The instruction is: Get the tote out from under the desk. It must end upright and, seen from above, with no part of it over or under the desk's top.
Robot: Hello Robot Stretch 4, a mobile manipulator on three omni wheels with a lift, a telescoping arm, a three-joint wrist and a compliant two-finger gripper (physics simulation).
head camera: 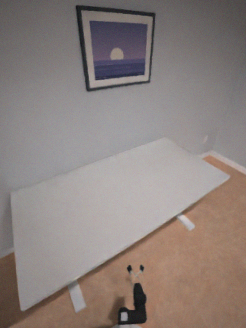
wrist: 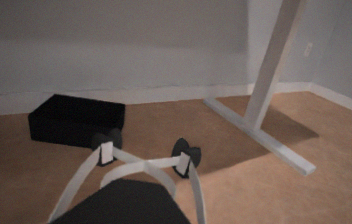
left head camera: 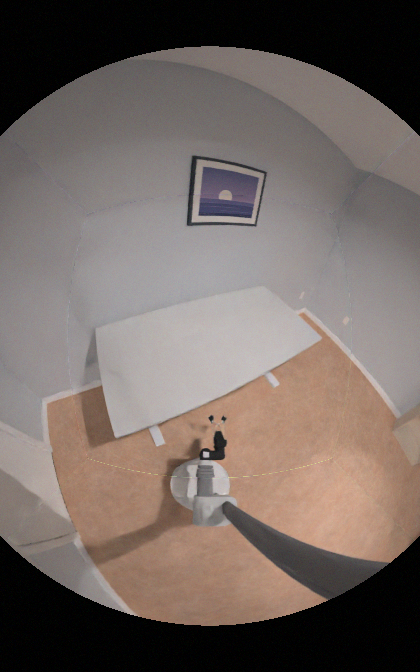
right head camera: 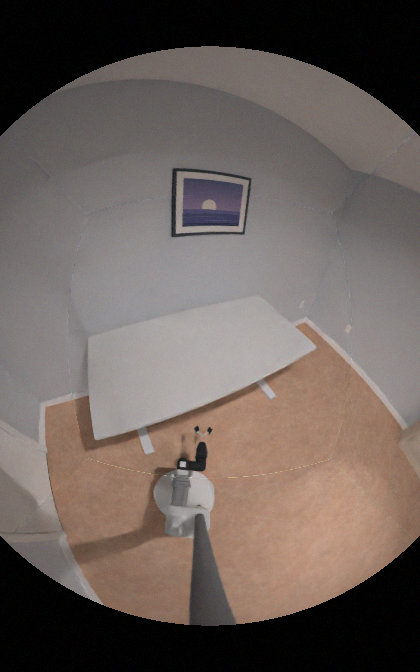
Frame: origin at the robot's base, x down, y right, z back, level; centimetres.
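Seen in the pictures: gripper, fingertip midpoint: (head camera: 135, 265) (wrist: 147, 145).
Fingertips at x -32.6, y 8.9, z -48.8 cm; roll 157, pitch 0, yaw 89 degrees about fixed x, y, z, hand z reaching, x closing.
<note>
Offsets run from my fingertips to a thing's middle. "spot": to the spot under its first point. Level surfaces: height alone.
A black open-topped tote @(dz -52.2, dx +30.3, dy -27.5 cm) (wrist: 75, 122) stands upright on the floor in the wrist view, near the wall under the desk. The desk's pale top @(dx -36.7 cm) (head camera: 110, 210) (left head camera: 200, 360) (right head camera: 190, 365) hides it in the head views. My gripper (head camera: 135, 268) (left head camera: 217, 419) (right head camera: 203, 430) (wrist: 147, 145) is open and empty, with its fingertips just in front of the desk's front edge as seen from above. In the wrist view the left fingertip overlaps the tote's lower right corner, but the tote stands farther off, ahead and to the left.
The desk's right leg @(spot: dz -69.3, dx +0.3, dy +49.0 cm) (wrist: 275, 67) rises from a long white foot (wrist: 280, 149) (head camera: 186, 222) (left head camera: 272, 380) (right head camera: 266, 389) to the right of the tote. The left foot (head camera: 77, 296) (left head camera: 157, 435) (right head camera: 146, 441) sticks out at the front left. A wall (wrist: 150, 60) with a baseboard stands behind.
</note>
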